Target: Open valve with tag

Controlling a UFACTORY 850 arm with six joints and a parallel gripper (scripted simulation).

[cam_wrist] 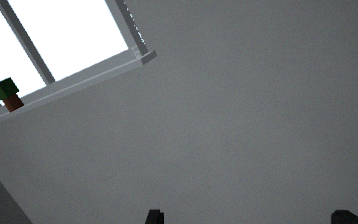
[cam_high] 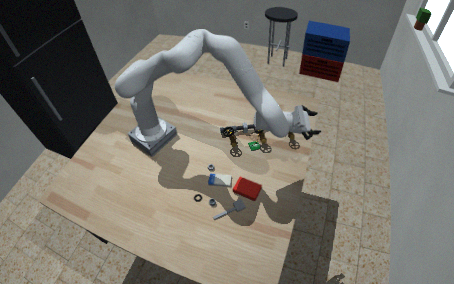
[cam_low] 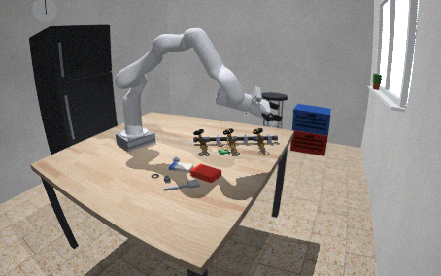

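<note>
My gripper is now 30 cm past the green tag, 25 cm above it and 1 cm to the right of it. The rest, counted from my hand: grey scraper 39 cm to the right, 34 cm behind, 25 cm below; then red box 29 cm behind, 27 cm to the right, 24 cm below; then white block 43 cm behind, 25 cm below, 24 cm to the right.
</note>
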